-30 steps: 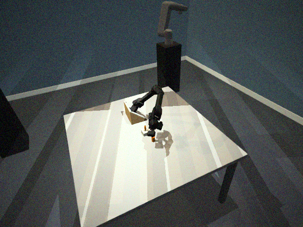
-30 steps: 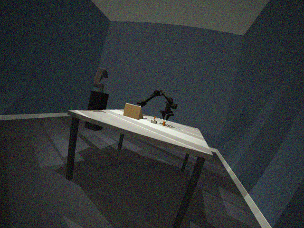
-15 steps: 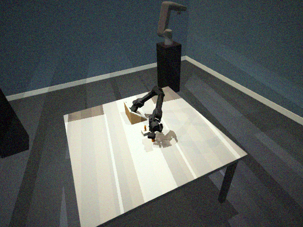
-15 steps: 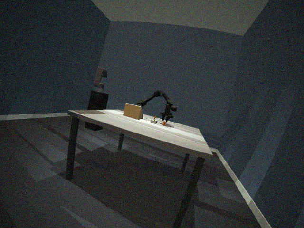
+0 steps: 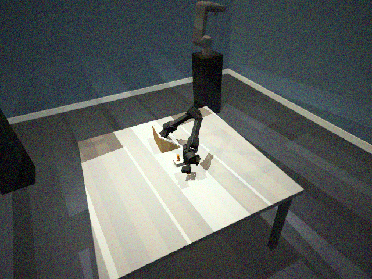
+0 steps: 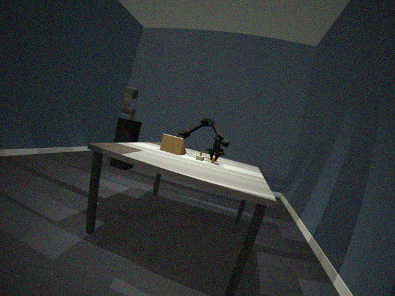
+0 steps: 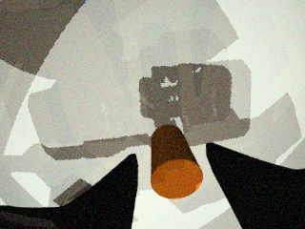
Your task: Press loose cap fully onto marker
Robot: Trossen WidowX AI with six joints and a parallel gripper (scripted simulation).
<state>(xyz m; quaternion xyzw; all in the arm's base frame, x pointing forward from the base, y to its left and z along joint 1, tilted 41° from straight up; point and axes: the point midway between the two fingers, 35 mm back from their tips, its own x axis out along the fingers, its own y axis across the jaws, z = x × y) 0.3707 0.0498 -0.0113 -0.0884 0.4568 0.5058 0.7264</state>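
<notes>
Right now my gripper tip is 13 cm past the holder block, 1 cm to the left of it and 1 cm above it. From my gripper tip the other things lie so: orange cap: right at my gripper tip.
</notes>
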